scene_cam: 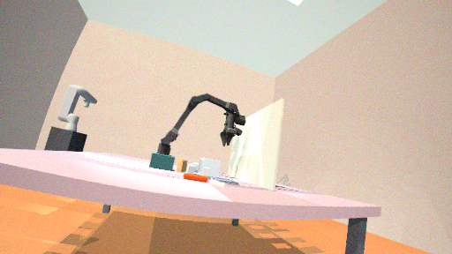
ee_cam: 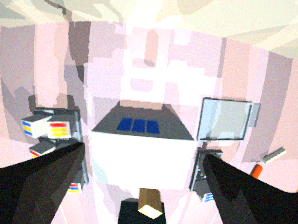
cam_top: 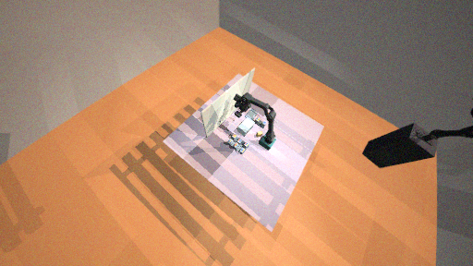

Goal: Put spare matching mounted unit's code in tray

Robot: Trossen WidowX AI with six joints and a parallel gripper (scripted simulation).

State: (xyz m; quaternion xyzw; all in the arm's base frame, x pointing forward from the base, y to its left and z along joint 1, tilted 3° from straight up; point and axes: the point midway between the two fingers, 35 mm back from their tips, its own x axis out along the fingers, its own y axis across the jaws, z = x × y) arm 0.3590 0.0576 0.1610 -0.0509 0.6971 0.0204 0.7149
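Now: gripper tip 150 mm past the grey holder, 190 mm to the left of it and 190 mm above it. Also, from my gripper tip: tan block (240 mm behind, 60 mm to the right, 160 mm below); then tall cream panel (160 mm ahead, 20 mm to the left, 30 mm above).
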